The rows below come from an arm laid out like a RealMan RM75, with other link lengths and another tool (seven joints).
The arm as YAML. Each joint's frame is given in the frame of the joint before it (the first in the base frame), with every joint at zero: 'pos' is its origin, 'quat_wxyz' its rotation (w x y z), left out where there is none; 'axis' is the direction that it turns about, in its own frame. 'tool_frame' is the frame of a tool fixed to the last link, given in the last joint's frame.
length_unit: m
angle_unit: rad
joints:
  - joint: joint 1
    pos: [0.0, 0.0, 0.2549]
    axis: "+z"
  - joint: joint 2
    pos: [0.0, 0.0, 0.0]
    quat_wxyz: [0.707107, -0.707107, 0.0, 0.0]
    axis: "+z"
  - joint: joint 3
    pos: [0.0, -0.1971, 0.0]
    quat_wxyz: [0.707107, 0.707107, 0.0, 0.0]
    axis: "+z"
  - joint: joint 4
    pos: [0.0, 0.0, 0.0]
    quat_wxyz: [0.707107, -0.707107, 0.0, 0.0]
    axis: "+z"
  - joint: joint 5
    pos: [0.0, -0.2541, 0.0]
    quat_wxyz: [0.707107, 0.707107, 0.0, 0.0]
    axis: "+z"
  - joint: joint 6
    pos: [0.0, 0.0, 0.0]
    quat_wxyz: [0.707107, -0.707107, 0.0, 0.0]
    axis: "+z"
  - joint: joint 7
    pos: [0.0, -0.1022, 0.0]
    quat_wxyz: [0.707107, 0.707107, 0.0, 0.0]
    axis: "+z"
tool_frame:
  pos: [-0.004, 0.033, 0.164]
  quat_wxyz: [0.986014, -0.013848, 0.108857, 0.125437]
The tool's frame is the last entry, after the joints.
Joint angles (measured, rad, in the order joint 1, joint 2, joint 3, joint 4, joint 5, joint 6, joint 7), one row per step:
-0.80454, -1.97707, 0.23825, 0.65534, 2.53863, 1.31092, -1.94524
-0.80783, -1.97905, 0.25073, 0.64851, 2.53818, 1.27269, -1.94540
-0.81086, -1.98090, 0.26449, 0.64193, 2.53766, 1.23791, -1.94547
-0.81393, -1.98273, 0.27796, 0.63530, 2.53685, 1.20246, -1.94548
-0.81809, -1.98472, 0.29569, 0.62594, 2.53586, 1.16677, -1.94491
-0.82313, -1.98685, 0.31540, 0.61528, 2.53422, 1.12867, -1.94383
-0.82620, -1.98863, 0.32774, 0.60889, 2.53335, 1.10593, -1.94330
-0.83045, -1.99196, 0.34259, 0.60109, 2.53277, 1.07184, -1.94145
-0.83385, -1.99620, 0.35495, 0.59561, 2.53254, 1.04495, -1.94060
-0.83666, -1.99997, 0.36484, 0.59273, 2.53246, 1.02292, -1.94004
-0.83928, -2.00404, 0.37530, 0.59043, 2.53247, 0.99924, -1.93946
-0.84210, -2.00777, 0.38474, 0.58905, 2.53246, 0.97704, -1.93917
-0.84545, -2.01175, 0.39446, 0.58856, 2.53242, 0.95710, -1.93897
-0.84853, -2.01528, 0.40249, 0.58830, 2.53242, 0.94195, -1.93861
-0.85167, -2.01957, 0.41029, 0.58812, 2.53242, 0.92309, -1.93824
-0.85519, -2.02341, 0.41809, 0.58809, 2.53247, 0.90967, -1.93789
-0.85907, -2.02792, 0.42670, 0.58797, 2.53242, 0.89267, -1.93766
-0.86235, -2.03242, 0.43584, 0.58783, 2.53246, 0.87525, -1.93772
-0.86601, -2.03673, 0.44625, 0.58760, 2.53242, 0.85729, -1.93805
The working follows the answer.
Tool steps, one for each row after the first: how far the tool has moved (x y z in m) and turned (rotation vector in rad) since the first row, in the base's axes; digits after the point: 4 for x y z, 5 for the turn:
-0.0035, 0.0061, -0.0012, 0.01658, 0.02025, 0.00689
-0.0066, 0.0113, -0.0027, 0.03005, 0.04002, 0.01186
-0.0096, 0.0167, -0.0038, 0.04455, 0.05975, 0.01679
-0.0119, 0.0215, -0.0064, 0.05469, 0.08099, 0.01874
-0.0139, 0.0267, -0.0093, 0.06508, 0.10370, 0.01924
-0.0150, 0.0296, -0.0114, 0.07061, 0.11736, 0.01915
-0.0169, 0.0340, -0.0137, 0.08171, 0.13724, 0.01956
-0.0180, 0.0373, -0.0161, 0.08948, 0.15248, 0.01959
-0.0188, 0.0402, -0.0176, 0.09712, 0.16543, 0.01920
-0.0198, 0.0433, -0.0188, 0.10611, 0.17969, 0.01887
-0.0205, 0.0465, -0.0195, 0.11562, 0.19302, 0.01820
-0.0204, 0.0495, -0.0204, 0.12383, 0.20557, 0.01579
-0.0199, 0.0518, -0.0213, 0.12955, 0.21532, 0.01275
-0.0197, 0.0546, -0.0220, 0.13808, 0.22610, 0.01074
-0.0186, 0.0567, -0.0232, 0.14262, 0.23472, 0.00659
-0.0175, 0.0593, -0.0243, 0.14934, 0.24476, 0.00269
-0.0168, 0.0618, -0.0254, 0.15615, 0.25520, -0.00069
-0.0157, 0.0645, -0.0264, 0.16304, 0.26642, -0.00491

Tool pose at each row, in the base's axes (x y z in m, rotation vector in rad; rounded; the steps above come from the unrounded poses):
-0.2361, 0.4687, 0.0071, -2.28834, -0.82709, -0.57975
-0.2396, 0.4748, 0.0059, -2.27185, -0.81722, -0.55748
-0.2427, 0.4800, 0.0045, -2.25900, -0.80693, -0.53586
-0.2457, 0.4854, 0.0033, -2.24511, -0.79614, -0.51476
-0.2480, 0.4902, 0.0007, -2.23670, -0.78341, -0.49204
-0.2500, 0.4954, -0.0022, -2.22875, -0.76833, -0.46841
-0.2511, 0.4983, -0.0043, -2.22472, -0.75917, -0.45421
-0.2530, 0.5027, -0.0065, -2.21568, -0.74506, -0.43430
-0.2541, 0.5060, -0.0090, -2.20946, -0.73429, -0.41901
-0.2549, 0.5089, -0.0105, -2.20339, -0.72424, -0.40655
-0.2559, 0.5120, -0.0117, -2.19605, -0.71305, -0.39301
-0.2566, 0.5152, -0.0124, -2.18833, -0.70174, -0.38091
-0.2565, 0.5182, -0.0132, -2.18257, -0.68956, -0.37006
-0.2560, 0.5205, -0.0141, -2.17923, -0.67917, -0.36192
-0.2558, 0.5233, -0.0148, -2.17282, -0.66818, -0.35308
-0.2547, 0.5254, -0.0160, -2.17099, -0.65770, -0.34637
-0.2536, 0.5280, -0.0171, -2.16704, -0.64588, -0.33863
-0.2529, 0.5305, -0.0182, -2.16271, -0.63442, -0.33026
-0.2518, 0.5332, -0.0193, -2.15866, -0.62167, -0.32139

